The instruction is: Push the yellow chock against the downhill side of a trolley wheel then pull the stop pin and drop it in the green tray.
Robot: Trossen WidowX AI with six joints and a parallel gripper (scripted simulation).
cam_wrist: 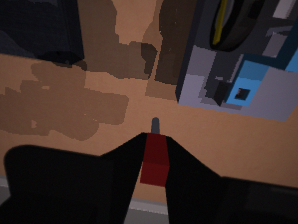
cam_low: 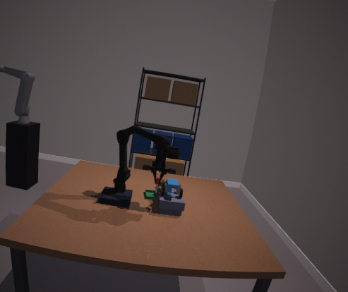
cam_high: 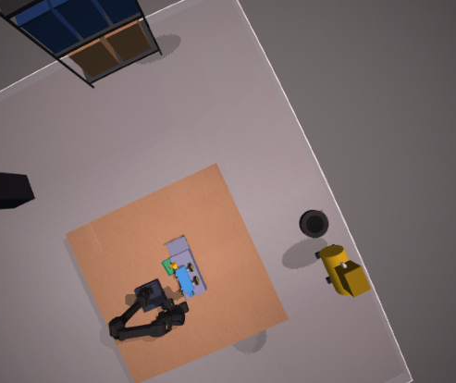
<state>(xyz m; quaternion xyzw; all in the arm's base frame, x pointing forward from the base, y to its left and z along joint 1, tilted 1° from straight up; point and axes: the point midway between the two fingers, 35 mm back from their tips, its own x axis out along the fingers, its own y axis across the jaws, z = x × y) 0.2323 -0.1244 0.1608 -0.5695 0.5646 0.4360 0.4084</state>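
The green tray lies 30 mm behind my gripper tip, 230 mm to the left of it and 180 mm below it. Also, from my gripper tip: blue trolley: 100 mm ahead, 140 mm to the left, 60 mm below; then grey ramp: 100 mm ahead, 140 mm to the left, 130 mm below; then red-headed stop pin: right at my gripper tip.
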